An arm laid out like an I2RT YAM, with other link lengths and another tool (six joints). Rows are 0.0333 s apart.
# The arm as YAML. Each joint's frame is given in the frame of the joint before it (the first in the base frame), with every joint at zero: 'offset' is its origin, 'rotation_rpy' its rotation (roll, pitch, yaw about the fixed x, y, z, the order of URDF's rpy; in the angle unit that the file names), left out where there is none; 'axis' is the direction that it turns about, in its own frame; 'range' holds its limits. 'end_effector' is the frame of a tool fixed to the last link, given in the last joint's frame.
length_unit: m
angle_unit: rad
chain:
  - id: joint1
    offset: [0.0, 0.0, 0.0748]
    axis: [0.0, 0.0, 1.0]
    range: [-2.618, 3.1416]
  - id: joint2
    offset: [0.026, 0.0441, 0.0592]
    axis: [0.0, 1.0, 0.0]
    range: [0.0, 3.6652]
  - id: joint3
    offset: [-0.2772, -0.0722, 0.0]
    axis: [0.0, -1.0, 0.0]
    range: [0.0, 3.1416]
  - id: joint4
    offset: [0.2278, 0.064, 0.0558]
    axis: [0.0, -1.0, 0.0]
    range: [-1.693, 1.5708]
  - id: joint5
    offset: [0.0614, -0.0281, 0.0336]
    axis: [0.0, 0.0, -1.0]
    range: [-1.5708, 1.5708]
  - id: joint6
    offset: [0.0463, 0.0, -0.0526]
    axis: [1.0, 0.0, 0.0]
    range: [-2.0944, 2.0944]
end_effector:
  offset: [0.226, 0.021, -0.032]
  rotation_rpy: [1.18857, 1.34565, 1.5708]
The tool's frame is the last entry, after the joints.
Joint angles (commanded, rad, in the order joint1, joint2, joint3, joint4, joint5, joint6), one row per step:
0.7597 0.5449 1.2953 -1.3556 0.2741 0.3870
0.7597 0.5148 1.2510 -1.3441 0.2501 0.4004
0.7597 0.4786 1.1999 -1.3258 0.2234 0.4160
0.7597 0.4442 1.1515 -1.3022 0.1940 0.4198
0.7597 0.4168 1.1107 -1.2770 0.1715 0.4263
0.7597 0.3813 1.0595 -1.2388 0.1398 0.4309
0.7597 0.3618 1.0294 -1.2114 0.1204 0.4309
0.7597 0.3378 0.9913 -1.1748 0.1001 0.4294
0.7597 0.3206 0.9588 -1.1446 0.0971 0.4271
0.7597 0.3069 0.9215 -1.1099 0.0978 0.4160
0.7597 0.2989 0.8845 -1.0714 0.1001 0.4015
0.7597 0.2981 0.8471 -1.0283 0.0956 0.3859
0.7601 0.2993 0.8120 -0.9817 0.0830 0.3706
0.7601 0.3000 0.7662 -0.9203 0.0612 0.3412
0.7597 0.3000 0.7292 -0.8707 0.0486 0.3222
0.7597 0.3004 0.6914 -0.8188 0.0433 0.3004
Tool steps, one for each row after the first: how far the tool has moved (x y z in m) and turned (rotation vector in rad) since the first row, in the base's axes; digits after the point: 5 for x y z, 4 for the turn. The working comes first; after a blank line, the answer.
Tool pose at each row, in the base's axes (x y z in m, rotation vector in rad; the steps are taken from these numbers as rounded here):
0.14589 0.08953 0.25144 -0.2090 2.0665 0.9034
0.14052 0.09380 0.24148 -0.2056 2.0732 0.9339
0.13524 0.09924 0.23140 -0.2005 2.0741 0.9712
0.13057 0.10598 0.22308 -0.2101 2.0701 1.0081
0.12799 0.11221 0.21729 -0.2135 2.0619 1.0402
0.12507 0.12154 0.21182 -0.2241 2.0441 1.0856
0.12400 0.12787 0.20969 -0.2344 2.0298 1.1129
0.12370 0.13521 0.20742 -0.2473 2.0093 1.1425
0.12618 0.13864 0.20465 -0.2520 1.9940 1.1506
0.13011 0.14180 0.20021 -0.2644 1.9823 1.1484
0.13511 0.14526 0.19578 -0.2796 1.9720 1.1419
0.13964 0.15080 0.19104 -0.2997 1.9656 1.1401
0.14299 0.15839 0.18776 -0.3243 1.9559 1.1482
0.14618 0.16875 0.18333 -0.3696 1.9411 1.1582
0.14952 0.17594 0.17977 -0.3976 1.9275 1.1636
0.15436 0.18181 0.17612 -0.4245 1.9118 1.1603

-0.00537 0.00427 -0.00996 0.0182 0.0162 0.0124
-0.01065 0.00971 -0.02004 0.0431 0.0301 0.0258
-0.01532 0.01645 -0.02836 0.0642 0.0364 0.0481
-0.01790 0.02268 -0.03415 0.0859 0.0391 0.0636
-0.02082 0.03201 -0.03962 0.1166 0.0368 0.0884
-0.02189 0.03834 -0.04175 0.1349 0.0318 0.1056
-0.02219 0.04568 -0.04402 0.1560 0.0219 0.1249
-0.01971 0.04911 -0.04679 0.1650 0.0106 0.1296
-0.01578 0.05227 -0.05123 0.1637 -0.0031 0.1354
-0.01078 0.05573 -0.05566 0.1582 -0.0177 0.1414
-0.00625 0.06127 -0.06040 0.1525 -0.0281 0.1536
-0.00290 0.06886 -0.06368 0.1524 -0.0385 0.1730
0.00029 0.07922 -0.06811 0.1481 -0.0563 0.2071
0.00363 0.08641 -0.07167 0.1465 -0.0712 0.2275
0.00847 0.09228 -0.07532 0.1407 -0.0908 0.2431

